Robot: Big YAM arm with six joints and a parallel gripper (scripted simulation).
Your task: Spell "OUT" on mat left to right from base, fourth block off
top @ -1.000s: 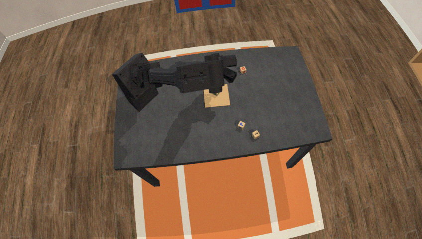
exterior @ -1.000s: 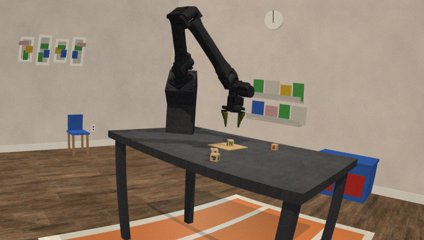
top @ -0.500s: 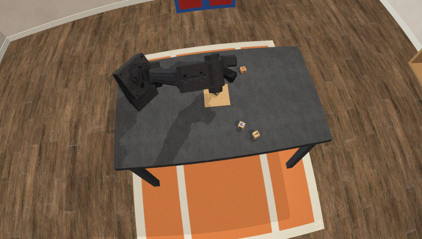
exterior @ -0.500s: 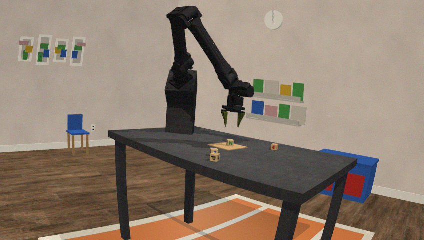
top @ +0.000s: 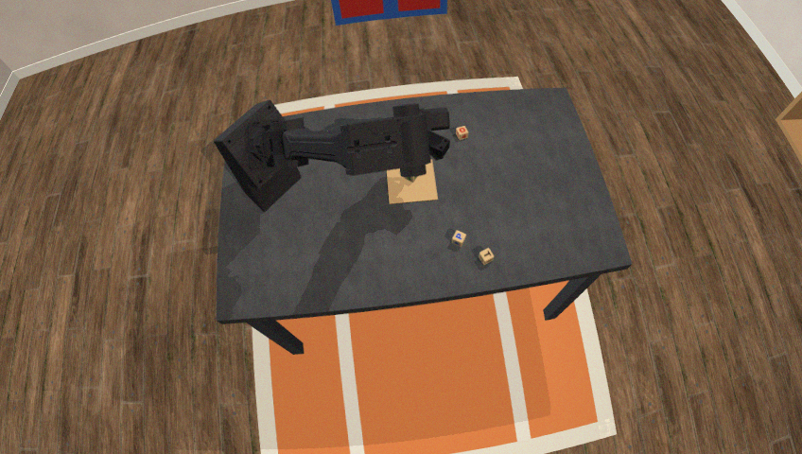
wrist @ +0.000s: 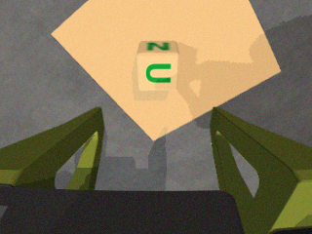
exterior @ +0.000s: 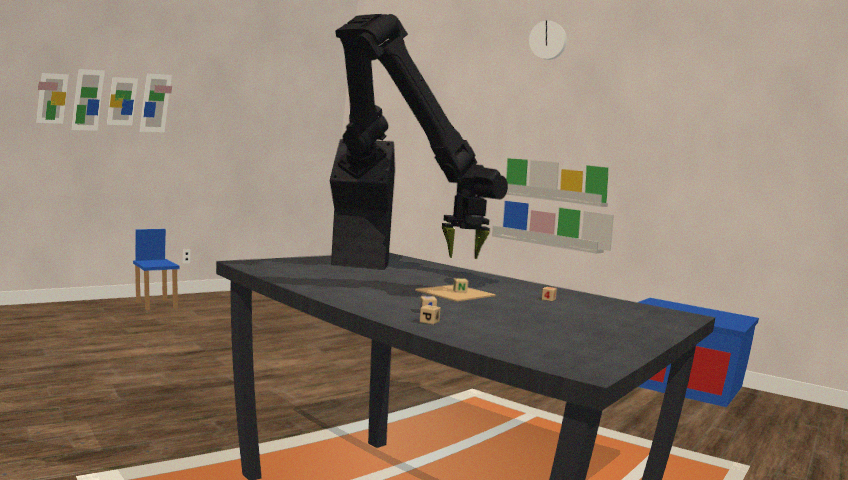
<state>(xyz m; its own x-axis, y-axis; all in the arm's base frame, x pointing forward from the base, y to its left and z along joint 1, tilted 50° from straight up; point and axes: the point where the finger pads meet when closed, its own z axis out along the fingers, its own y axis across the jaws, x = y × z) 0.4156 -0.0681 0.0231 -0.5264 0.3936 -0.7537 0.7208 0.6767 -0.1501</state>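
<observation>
My hand is 8 cm above the green-lettered block. Also, from my hand: O block: 21 cm ahead, 8 cm to the left, 8 cm below; P block: 4 cm ahead, 24 cm to the right, 8 cm below; tan mat: 1 cm behind, 1 cm to the right, 9 cm below.
</observation>
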